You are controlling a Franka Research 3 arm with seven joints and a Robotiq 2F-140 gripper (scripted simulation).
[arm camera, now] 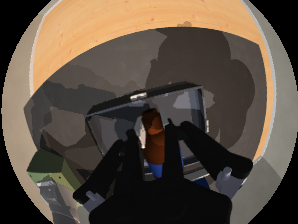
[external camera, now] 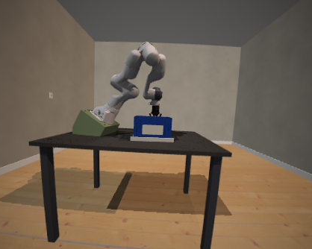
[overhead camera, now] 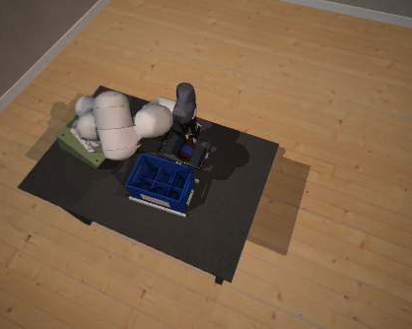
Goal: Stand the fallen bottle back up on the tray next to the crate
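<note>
The brown bottle lies 10 mm ahead of my hand, 50 mm to the right of it and 20 mm below it. The rest, counted from my hand: blue crate 40 mm ahead, 320 mm to the right, 20 mm above; dark tray 10 mm behind, 60 mm to the right, 50 mm below.
</note>
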